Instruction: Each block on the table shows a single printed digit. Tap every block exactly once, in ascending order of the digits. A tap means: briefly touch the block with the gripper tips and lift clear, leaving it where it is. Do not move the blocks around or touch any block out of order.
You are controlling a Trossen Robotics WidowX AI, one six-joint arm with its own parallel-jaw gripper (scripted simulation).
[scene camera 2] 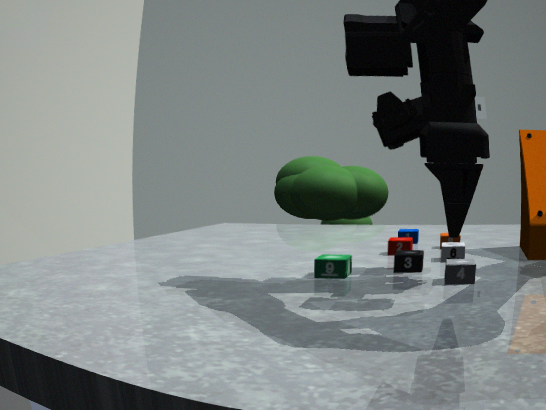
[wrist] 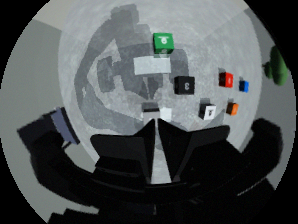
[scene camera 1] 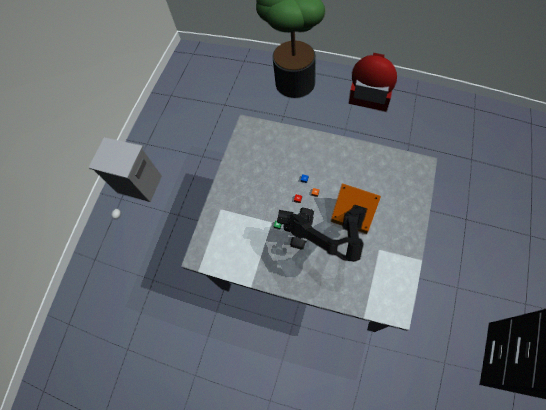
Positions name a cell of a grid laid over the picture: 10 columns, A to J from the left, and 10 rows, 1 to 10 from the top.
Scene:
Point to a grey 4 block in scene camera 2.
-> I7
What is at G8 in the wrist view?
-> The gripper.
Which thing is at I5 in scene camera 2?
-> The gripper.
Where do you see a green 9 block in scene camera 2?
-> F7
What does the gripper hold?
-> Nothing.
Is the gripper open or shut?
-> Shut.

